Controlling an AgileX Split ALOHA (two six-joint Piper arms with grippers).
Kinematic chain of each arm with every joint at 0, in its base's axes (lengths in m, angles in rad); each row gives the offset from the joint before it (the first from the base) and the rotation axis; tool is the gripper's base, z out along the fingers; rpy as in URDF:
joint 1: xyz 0 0 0.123 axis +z
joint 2: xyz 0 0 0 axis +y
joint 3: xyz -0.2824 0 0.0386 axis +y
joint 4: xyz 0.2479 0 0.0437 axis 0.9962 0 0.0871
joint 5: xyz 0 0 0 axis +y
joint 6: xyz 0.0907 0 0.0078 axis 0.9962 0 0.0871
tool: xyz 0 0 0 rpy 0 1.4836 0
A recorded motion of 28 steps. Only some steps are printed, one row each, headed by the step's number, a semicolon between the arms.
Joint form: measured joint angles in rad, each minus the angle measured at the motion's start. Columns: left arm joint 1, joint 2, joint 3, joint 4, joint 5, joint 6; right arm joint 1, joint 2, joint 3, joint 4, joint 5, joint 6.
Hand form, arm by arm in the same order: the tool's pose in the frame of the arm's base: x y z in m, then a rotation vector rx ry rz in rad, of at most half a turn. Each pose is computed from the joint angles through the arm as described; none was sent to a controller.
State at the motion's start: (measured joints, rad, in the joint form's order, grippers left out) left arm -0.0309 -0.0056 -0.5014 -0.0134 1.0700 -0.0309; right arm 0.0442 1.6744 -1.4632 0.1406 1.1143 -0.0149
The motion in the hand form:
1: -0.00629 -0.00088 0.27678 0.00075 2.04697 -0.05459; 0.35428 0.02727 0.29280 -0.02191 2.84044 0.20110
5: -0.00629 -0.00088 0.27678 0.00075 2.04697 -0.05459; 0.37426 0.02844 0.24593 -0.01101 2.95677 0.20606
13: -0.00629 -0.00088 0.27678 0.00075 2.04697 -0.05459; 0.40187 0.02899 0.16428 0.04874 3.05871 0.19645
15: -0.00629 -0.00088 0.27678 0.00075 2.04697 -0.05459; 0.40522 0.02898 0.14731 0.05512 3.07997 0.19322
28: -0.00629 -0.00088 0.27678 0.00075 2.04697 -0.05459; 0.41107 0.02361 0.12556 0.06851 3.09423 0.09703
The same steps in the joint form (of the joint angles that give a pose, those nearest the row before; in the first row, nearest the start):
1: 0.0000 0.0000 0.0000 0.0000 0.0000 0.0000; 0.0000 0.0357 0.0000 0.0016 0.0000 0.0000
5: 0.0000 0.0000 0.0000 0.0000 0.0000 0.0000; 0.0000 0.1648 0.0000 0.0061 -0.0122 -0.0029
13: 0.0000 0.0000 0.0000 0.0000 0.0000 0.0000; 0.0000 0.3771 0.0000 0.0069 -0.1239 0.0149
15: 0.0000 0.0000 0.0000 0.0000 0.0000 0.0000; 0.0000 0.4196 -0.0003 0.0069 -0.1447 0.0149
28: 0.0000 0.0000 0.0000 0.0000 0.0000 0.0000; 0.0000 0.4764 -0.0083 -0.0664 -0.1835 0.0605

